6 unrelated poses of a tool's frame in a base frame.
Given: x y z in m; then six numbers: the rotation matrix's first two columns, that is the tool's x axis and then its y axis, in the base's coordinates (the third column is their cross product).
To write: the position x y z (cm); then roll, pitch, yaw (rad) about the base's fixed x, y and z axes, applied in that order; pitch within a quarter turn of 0, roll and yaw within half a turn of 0. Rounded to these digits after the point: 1 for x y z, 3 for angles.
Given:
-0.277, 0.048, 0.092, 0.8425, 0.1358, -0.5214, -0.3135, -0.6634, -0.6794
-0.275, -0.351, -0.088, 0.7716, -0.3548, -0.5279, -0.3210, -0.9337, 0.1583
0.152, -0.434, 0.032, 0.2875, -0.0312, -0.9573, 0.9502, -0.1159, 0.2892
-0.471, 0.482, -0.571, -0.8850, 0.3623, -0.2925, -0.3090, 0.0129, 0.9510
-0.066, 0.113, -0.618, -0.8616, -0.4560, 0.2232, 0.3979, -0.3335, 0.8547
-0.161, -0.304, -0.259, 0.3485, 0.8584, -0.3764, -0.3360, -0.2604, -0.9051
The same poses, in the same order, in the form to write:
-27.7, 4.8, 9.2, -2.221, 0.548, 0.160
-27.5, -35.1, -8.8, 2.954, 0.556, -0.431
15.2, -43.4, 3.2, 1.584, 1.277, -0.108
-47.1, 48.2, -57.1, 1.465, 0.297, 2.753
-6.6, 11.3, -61.8, 1.069, -0.225, -2.655
-16.1, -30.4, -25.9, -1.356, 0.386, 1.185

